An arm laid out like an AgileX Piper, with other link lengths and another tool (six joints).
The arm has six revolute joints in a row. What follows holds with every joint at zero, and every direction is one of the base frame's. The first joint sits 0.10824 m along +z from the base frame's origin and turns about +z. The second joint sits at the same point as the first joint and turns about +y. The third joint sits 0.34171 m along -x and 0.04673 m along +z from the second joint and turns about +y. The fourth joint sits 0.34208 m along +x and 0.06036 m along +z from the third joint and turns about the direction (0.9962, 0, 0.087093). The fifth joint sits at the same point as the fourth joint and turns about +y. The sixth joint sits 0.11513 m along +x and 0.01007 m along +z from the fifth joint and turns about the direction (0.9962, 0, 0.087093). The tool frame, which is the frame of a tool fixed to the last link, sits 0.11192 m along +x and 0.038 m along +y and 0.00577 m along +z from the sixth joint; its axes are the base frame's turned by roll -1.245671, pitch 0.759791 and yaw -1.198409 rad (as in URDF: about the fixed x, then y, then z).
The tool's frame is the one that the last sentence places.
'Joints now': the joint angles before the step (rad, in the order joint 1, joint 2, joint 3, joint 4, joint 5, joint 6). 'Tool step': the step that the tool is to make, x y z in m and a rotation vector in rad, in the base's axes. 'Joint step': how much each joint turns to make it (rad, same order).
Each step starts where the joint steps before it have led.
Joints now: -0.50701 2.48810 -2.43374 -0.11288 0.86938 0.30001
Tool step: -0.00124 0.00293 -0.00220 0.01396 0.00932 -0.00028
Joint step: 0.00110 -0.00001 0.00003 0.00763 0.01499 0.00000
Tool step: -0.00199 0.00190 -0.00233 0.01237 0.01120 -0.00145
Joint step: 0.00000 0.00002 -0.00003 0.00534 0.01589 0.00000
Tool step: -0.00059 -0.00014 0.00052 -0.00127 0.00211 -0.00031
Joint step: 0.00001 -0.00113 -0.00006 -0.00214 0.00244 0.00000
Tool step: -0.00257 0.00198 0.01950 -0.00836 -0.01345 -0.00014
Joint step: 0.00101 -0.02669 0.00011 -0.00086 0.01081 0.00000
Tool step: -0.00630 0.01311 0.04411 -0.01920 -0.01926 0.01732
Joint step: 0.01117 -0.06304 -0.00112 0.00090 0.03716 -0.01331
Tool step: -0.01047 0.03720 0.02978 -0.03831 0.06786 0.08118
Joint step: 0.04356 -0.06072 -0.00080 -0.02070 0.09858 -0.06972
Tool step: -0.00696 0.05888 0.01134 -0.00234 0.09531 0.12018
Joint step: 0.06865 -0.04061 0.00002 0.00741 0.11896 -0.08203
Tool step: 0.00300 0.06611 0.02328 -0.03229 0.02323 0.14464
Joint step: 0.08748 -0.04336 0.00007 0.00520 0.04687 -0.07591
